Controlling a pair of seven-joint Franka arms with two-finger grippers.
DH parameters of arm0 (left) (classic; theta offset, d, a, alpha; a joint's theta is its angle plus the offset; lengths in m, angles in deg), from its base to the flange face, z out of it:
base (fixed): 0 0 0 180
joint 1: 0 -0.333 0 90
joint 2: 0 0 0 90
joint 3: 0 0.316 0.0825 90
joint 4: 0 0 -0.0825 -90
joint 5: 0 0.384 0 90
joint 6: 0 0 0.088 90
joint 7: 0 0.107 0 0
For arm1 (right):
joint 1: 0 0.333 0 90
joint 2: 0 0 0 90
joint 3: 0 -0.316 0.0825 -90
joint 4: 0 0 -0.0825 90
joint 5: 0 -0.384 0 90
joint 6: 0 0 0.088 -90
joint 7: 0 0.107 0 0
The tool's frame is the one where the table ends.
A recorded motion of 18 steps. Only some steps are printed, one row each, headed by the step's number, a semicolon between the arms.
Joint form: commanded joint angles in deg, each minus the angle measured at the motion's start. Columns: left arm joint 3, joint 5, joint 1, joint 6, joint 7, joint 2, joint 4; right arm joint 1, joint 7, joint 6, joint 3, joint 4, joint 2, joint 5.
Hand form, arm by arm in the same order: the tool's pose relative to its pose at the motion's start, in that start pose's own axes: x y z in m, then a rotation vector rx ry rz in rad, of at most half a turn. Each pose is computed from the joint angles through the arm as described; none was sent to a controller.
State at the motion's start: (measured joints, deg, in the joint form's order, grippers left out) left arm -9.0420 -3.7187 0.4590 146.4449 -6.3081 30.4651 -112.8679; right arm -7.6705 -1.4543 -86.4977 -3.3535 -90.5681 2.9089 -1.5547
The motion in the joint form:
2: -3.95 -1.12 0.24 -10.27 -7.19 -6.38 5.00; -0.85 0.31 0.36 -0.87 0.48 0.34 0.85
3: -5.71 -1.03 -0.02 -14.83 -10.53 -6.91 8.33; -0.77 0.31 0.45 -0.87 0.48 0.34 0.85
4: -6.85 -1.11 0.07 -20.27 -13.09 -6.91 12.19; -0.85 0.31 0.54 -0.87 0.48 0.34 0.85
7: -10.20 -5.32 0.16 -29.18 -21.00 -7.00 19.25; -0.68 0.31 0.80 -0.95 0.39 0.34 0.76
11: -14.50 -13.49 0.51 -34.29 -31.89 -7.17 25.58; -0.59 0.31 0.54 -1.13 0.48 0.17 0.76
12: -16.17 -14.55 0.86 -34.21 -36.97 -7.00 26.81; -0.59 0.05 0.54 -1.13 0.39 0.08 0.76
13: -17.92 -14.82 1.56 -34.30 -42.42 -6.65 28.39; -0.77 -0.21 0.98 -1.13 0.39 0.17 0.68
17: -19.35 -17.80 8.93 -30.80 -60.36 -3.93 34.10; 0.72 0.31 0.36 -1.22 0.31 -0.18 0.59
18: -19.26 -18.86 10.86 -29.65 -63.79 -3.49 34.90; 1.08 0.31 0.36 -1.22 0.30 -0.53 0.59
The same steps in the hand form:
2: 0.0140 0.0566 -0.0854 -0.0423 0.0048 -0.0575; -0.0026 0.0009 -0.0064 -0.0162 0.0076 0.0058
3: 0.0196 0.0758 -0.1088 -0.0533 -0.0133 -0.0865; -0.0028 0.0001 -0.0063 -0.0162 0.0060 0.0044
4: 0.0247 0.0919 -0.1298 -0.0581 -0.0461 -0.1075; -0.0029 0.0009 -0.0061 -0.0161 0.0044 0.0058
7: 0.0260 0.1355 -0.1741 -0.1304 -0.1185 -0.2162; -0.0034 -0.0016 -0.0049 -0.0146 -0.0017 0.0014
11: 0.0176 0.1939 -0.2243 -0.2746 -0.2027 -0.3717; -0.0019 -0.0041 -0.0045 -0.0147 0.0013 -0.0033
12: 0.0123 0.2148 -0.2341 -0.3012 -0.2211 -0.4328; -0.0014 -0.0040 -0.0029 -0.0145 -0.0018 -0.0078
13: 0.0053 0.2388 -0.2444 -0.3176 -0.2394 -0.4875; -0.0027 -0.0025 -0.0031 -0.0130 -0.0079 -0.0093
17: -0.0217 0.3300 -0.2630 -0.3995 -0.3130 -0.6857; 0.0004 -0.0171 0.0002 -0.0118 -0.0050 -0.0278
18: -0.0303 0.3494 -0.2651 -0.4179 -0.3355 -0.7258; 0.0023 -0.0203 0.0035 -0.0114 -0.0114 -0.0340

